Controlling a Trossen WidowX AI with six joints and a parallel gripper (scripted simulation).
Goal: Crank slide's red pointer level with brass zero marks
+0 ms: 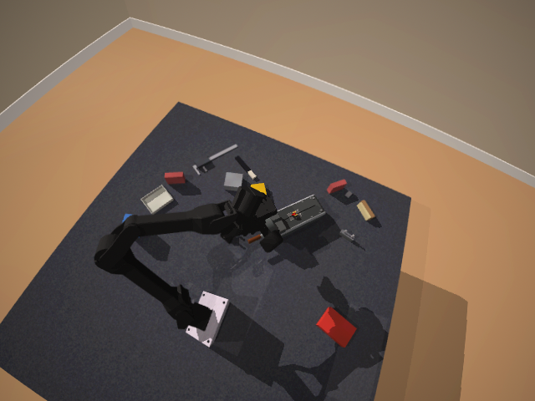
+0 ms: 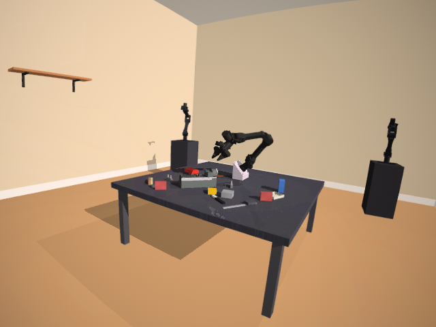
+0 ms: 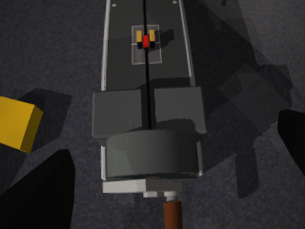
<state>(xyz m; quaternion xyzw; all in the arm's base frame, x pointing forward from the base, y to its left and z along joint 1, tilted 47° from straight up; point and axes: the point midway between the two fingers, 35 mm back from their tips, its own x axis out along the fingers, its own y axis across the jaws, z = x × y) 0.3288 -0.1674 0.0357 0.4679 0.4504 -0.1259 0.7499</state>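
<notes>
Now: the brown crank handle 130 mm below my gripper tip, 40 mm behind it and 30 mm to the left of it. From my gripper tip the other things lie so: grey block 200 mm to the left, 190 mm ahead, 180 mm below; then yellow block 180 mm below, 180 mm ahead, 90 mm to the left; then red pointer 110 mm below, 100 mm ahead, 80 mm to the right.
</notes>
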